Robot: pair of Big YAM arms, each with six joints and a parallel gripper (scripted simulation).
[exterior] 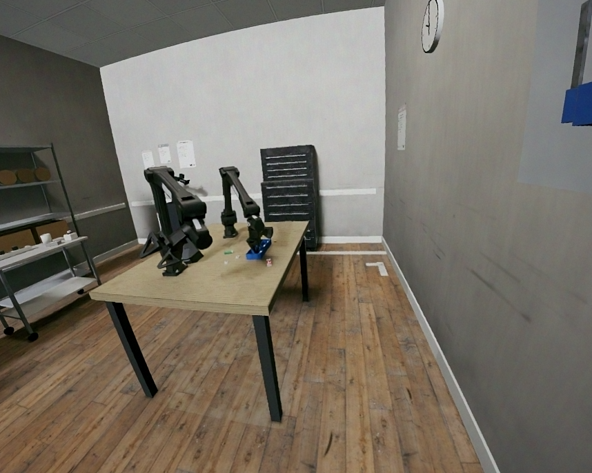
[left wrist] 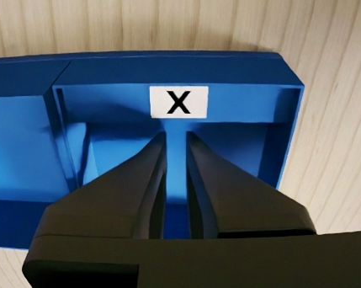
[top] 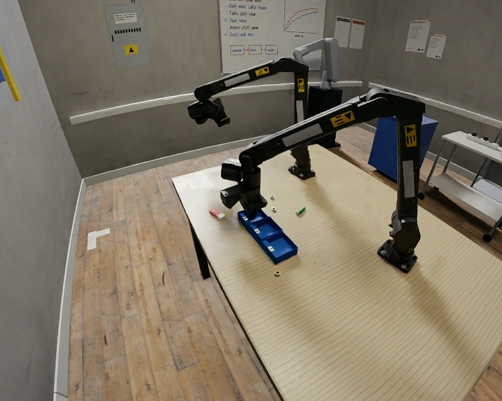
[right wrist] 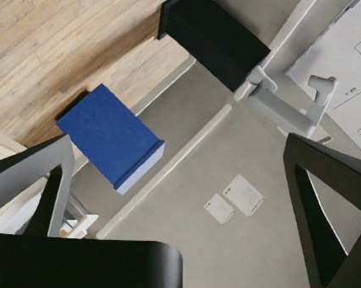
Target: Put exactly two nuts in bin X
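Now: left hand 1 cm past the blue bin strip, 8 cm to the right of it and 1 cm above it. From my left hand the other things lie so: block (10 cm ahead, 8 cm to the right, 2 cm below); green battery (20 cm behind, 2 cm to the left, 2 cm below); yellow nut (3 cm ahead, 25 cm to the left, 2 cm below).
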